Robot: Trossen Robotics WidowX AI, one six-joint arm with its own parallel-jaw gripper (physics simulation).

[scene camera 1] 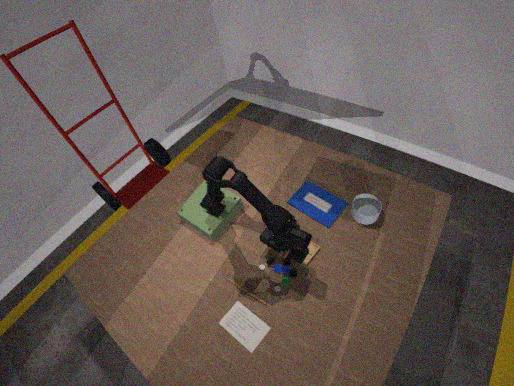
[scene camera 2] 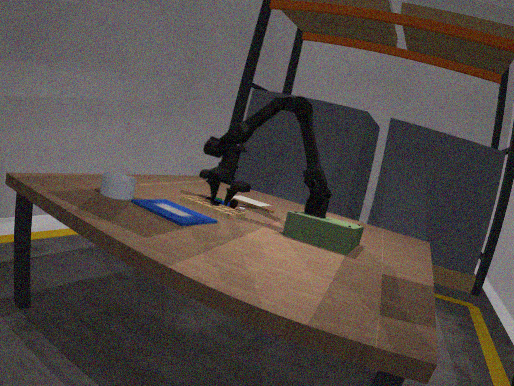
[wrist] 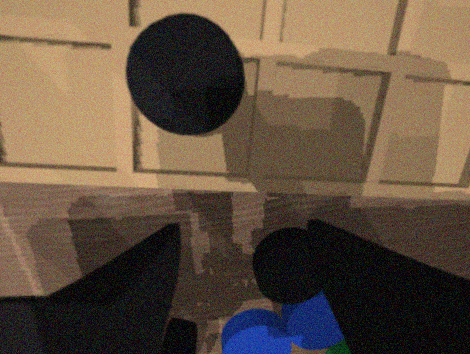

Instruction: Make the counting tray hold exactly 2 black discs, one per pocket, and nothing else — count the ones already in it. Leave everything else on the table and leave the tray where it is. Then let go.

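The tan counting tray (scene camera 1: 314, 251) (wrist: 50, 177) lies flat. One black disc (wrist: 185, 74) is at a near-row pocket in the wrist view and overlaps the ribs around it; other pockets in that view look empty. My gripper (scene camera 1: 283, 262) (scene camera 2: 221, 202) (wrist: 244, 232) is open and empty, low beside the tray's near edge. A loose black disc (wrist: 285, 265) lies by the right finger, partly hidden by it. A black disc (wrist: 181, 336) stands on edge by the left finger. Two blue discs (wrist: 257, 332) (wrist: 315, 320) overlap behind the first one.
A green disc (scene camera 1: 285, 281) and two pale discs (scene camera 1: 262, 267) (scene camera 1: 278, 289) lie near the blue ones. A thin stick (scene camera 1: 257, 299) and a paper sheet (scene camera 1: 245, 327) (scene camera 2: 252, 201) lie beyond. A blue booklet (scene camera 1: 327, 216) (scene camera 2: 197, 218) and grey bowl (scene camera 1: 366, 210) (scene camera 2: 118, 186) are on the tray's other side.
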